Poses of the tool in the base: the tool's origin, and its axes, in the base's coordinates. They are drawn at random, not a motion.
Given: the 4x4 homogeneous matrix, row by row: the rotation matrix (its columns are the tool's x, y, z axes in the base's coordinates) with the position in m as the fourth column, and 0 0 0 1 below. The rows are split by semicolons.
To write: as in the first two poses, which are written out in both.
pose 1, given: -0.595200, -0.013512, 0.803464, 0.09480; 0.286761, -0.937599, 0.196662, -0.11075; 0.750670, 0.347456, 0.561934, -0.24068; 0, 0, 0, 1
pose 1, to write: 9.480, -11.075, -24.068, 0.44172, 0.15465, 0.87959, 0.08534
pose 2, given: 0.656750, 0.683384, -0.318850, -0.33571; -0.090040, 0.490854, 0.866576, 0.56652; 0.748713, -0.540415, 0.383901, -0.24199; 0, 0, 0, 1
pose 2, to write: -33.571, 56.652, -24.199, -0.44215, -0.33549, -0.24305, 0.79554
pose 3, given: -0.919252, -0.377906, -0.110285, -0.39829; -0.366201, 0.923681, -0.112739, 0.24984; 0.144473, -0.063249, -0.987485, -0.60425; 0, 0, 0, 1
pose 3, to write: -39.829, 24.984, -60.425, 0.19010, -0.97857, 0.04496, 0.06508
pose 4, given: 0.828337, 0.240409, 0.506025, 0.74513; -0.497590, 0.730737, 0.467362, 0.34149; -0.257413, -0.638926, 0.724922, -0.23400; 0, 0, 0, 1
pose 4, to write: 74.513, 34.149, -23.400, -0.30524, 0.21064, -0.20362, 0.90609
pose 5, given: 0.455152, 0.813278, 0.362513, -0.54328; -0.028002, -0.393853, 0.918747, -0.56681; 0.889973, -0.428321, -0.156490, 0.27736; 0, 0, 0, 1
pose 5, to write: -54.328, -56.681, 27.736, -0.70808, -0.27726, -0.44221, 0.47561
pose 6, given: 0.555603, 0.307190, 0.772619, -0.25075; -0.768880, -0.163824, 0.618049, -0.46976; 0.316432, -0.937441, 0.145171, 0.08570; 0, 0, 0, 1
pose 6, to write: -25.075, -46.976, 8.570, -0.62735, 0.18399, -0.43399, 0.61987
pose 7, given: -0.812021, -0.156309, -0.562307, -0.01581; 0.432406, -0.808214, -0.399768, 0.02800; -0.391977, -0.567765, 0.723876, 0.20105; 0, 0, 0, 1
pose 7, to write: -1.581, 2.800, 20.105, -0.26092, -0.26454, 0.91435, 0.16097
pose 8, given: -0.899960, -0.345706, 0.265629, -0.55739; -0.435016, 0.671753, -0.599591, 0.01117; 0.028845, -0.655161, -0.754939, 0.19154; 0, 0, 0, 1
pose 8, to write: -55.739, 1.117, 19.154, -0.21402, 0.91196, -0.34397, 0.06491
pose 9, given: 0.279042, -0.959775, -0.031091, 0.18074; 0.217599, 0.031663, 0.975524, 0.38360; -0.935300, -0.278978, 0.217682, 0.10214; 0, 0, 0, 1
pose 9, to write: 18.074, 38.360, 10.214, -0.50737, 0.36570, 0.47618, 0.61814
